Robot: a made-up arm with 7 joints. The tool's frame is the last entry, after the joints. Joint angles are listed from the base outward. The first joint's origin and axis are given. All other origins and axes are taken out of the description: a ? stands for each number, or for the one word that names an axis. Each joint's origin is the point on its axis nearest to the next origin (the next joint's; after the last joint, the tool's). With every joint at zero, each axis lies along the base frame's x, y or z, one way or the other. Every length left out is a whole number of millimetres.
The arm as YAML. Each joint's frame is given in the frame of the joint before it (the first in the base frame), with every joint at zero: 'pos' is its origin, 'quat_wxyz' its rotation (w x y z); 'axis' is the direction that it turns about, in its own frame. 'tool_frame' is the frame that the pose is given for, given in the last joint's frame.
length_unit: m
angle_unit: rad
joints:
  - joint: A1
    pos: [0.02, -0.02, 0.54]
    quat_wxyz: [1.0, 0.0, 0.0, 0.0]
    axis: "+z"
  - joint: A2
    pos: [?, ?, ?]
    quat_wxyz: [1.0, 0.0, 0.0, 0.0]
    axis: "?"
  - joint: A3
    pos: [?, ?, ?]
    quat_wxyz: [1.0, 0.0, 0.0, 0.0]
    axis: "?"
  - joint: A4
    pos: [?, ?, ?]
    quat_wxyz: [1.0, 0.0, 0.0, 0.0]
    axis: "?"
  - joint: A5
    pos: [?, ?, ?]
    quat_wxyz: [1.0, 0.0, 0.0, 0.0]
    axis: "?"
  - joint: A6
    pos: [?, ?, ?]
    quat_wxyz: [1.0, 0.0, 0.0, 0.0]
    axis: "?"
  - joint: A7
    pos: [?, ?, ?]
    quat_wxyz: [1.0, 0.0, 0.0, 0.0]
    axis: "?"
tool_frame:
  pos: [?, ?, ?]
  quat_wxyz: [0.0, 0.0, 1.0, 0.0]
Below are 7 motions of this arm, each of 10 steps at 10 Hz.
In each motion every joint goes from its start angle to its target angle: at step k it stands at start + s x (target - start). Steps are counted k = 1, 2, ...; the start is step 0. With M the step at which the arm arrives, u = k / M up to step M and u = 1 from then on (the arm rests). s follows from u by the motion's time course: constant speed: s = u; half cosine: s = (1 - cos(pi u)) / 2; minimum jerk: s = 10 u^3 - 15 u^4 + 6 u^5.
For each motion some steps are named. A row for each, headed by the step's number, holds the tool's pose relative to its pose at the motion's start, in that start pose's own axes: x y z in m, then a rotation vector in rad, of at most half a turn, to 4 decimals.
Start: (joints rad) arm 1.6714 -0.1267 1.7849 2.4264 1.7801 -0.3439 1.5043
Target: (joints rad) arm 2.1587 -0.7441 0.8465 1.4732 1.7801 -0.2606 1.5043
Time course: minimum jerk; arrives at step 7
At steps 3, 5, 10:
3: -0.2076 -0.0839 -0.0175 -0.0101 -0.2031 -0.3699
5: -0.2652 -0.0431 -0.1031 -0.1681 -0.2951 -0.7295
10: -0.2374 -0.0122 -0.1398 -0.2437 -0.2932 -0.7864

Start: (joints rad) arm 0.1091 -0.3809 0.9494 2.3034 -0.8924 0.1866 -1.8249
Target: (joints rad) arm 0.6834 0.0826 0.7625 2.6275 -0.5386 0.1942 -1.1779
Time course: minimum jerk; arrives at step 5
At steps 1, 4, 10:
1: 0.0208 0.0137 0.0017 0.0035 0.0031 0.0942
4: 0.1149 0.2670 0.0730 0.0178 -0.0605 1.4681
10: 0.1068 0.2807 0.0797 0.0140 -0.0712 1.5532

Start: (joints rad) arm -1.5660 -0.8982 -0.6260 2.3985 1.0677 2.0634 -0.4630
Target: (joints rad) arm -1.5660 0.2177 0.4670 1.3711 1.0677 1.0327 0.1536
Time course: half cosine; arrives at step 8
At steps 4, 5, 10:
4: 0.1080 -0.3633 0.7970 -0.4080 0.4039 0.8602
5: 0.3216 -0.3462 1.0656 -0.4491 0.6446 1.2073
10: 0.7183 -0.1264 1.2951 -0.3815 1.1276 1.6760

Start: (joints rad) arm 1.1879 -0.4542 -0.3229 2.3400 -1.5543 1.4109 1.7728
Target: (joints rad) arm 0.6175 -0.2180 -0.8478 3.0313 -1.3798 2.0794 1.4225
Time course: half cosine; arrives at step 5
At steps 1, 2, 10:
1: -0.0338 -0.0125 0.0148 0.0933 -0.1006 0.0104
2: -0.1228 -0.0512 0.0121 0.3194 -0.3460 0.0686
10: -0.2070 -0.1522 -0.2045 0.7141 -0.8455 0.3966

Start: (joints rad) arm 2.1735 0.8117 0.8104 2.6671 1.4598 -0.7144 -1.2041
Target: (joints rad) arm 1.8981 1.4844 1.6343 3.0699 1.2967 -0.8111 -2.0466
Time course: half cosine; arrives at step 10
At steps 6, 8, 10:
6: 0.0019 -0.4216 0.1568 0.3932 0.1789 -0.1119
8: 0.0011 -0.6343 0.1638 0.5733 0.2721 -0.1175
10: 0.0040 -0.7197 0.1543 0.6440 0.3140 -0.1137

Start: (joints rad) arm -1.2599 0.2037 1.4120 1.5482 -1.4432 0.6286 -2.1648
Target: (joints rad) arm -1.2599 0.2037 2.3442 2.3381 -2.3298 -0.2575 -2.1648
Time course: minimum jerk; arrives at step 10
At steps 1, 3, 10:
1: 0.0066 -0.0027 -0.0061 0.0084 0.0167 -0.0029
3: 0.1122 -0.0407 -0.1291 0.1531 0.3148 -0.0537
10: 0.2599 0.1297 -0.8035 0.5424 1.7219 -0.2727

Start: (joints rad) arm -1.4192 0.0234 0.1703 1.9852 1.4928 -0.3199 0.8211
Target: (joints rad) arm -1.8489 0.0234 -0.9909 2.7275 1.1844 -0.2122 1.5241
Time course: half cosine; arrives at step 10
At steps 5, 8, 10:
5: -0.0475 0.4926 -0.1434 -0.7686 -0.0187 -0.1625
8: 0.1114 0.6283 -0.3850 -1.2184 0.0935 -0.5431
10: 0.1609 0.6185 -0.4263 -1.2889 0.1237 -0.6623

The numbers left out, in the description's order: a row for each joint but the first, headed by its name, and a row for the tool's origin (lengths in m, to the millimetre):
A2: xyz 0.02 0.04 0.0, axis +y
A3: xyz 0.03 0.0 0.48, axis +z
A4: xyz 0.09 0.06 0.0, axis -y
A5: xyz 0.14 0.0 -0.54, axis -z
A6: xyz 0.01 0.0 0.0, axis +y
A7: xyz 0.1 0.0 -0.15, axis -z
tool: xyz 0.01 -0.02 0.0

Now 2 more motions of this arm.
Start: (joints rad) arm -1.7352 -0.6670 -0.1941 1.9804 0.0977 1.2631 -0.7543
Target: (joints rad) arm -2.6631 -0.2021 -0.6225 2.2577 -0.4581 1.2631 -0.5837
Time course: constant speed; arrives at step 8
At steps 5, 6, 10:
5: 0.1775 -0.2373 0.0017 0.8362 0.7750 0.2675
6: 0.2148 -0.2701 -0.0342 1.0041 0.9364 0.3164
10: 0.2780 -0.3115 -0.1285 1.3336 1.2701 0.4067

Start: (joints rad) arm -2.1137 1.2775 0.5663 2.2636 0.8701 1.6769 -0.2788
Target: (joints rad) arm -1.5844 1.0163 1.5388 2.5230 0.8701 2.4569 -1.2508
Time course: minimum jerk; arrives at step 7
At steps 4, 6, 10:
4: 0.2437 0.5057 0.4387 -0.6800 0.8603 -1.1374
6: 0.4839 0.6769 0.5056 -1.3515 1.2058 -1.5925
10: 0.4994 0.6852 0.5057 -1.4058 1.2234 -1.6158

